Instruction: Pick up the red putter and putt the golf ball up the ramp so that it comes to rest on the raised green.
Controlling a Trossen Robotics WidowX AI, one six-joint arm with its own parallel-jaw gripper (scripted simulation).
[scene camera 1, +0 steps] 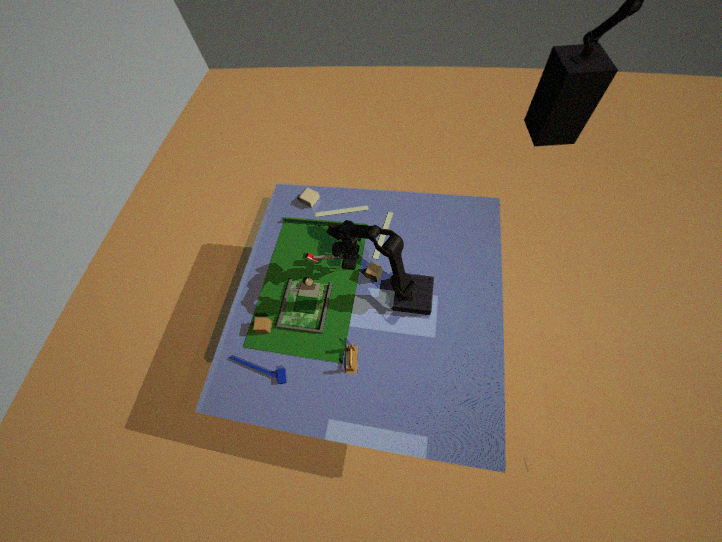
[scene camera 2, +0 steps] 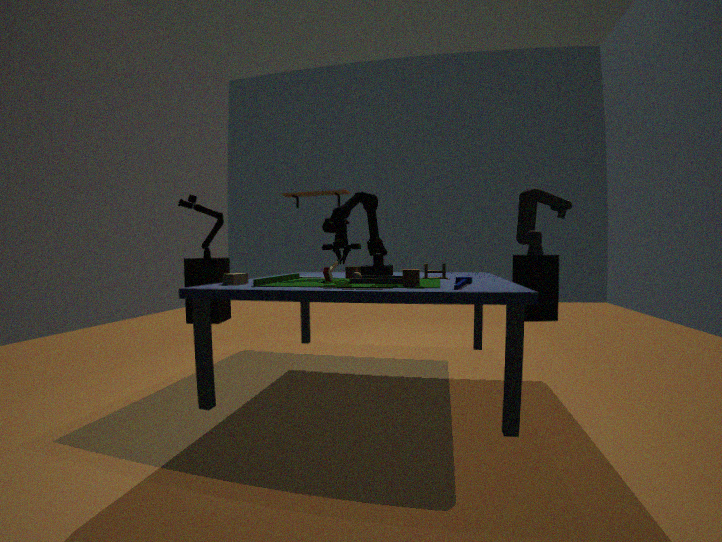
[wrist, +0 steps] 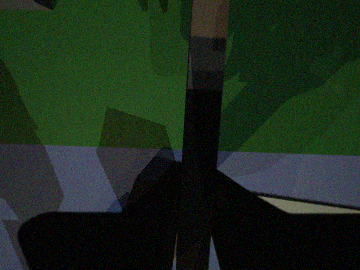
The same spot on a green mat: [scene camera 2: 299, 282] is [scene camera 1: 310, 241].
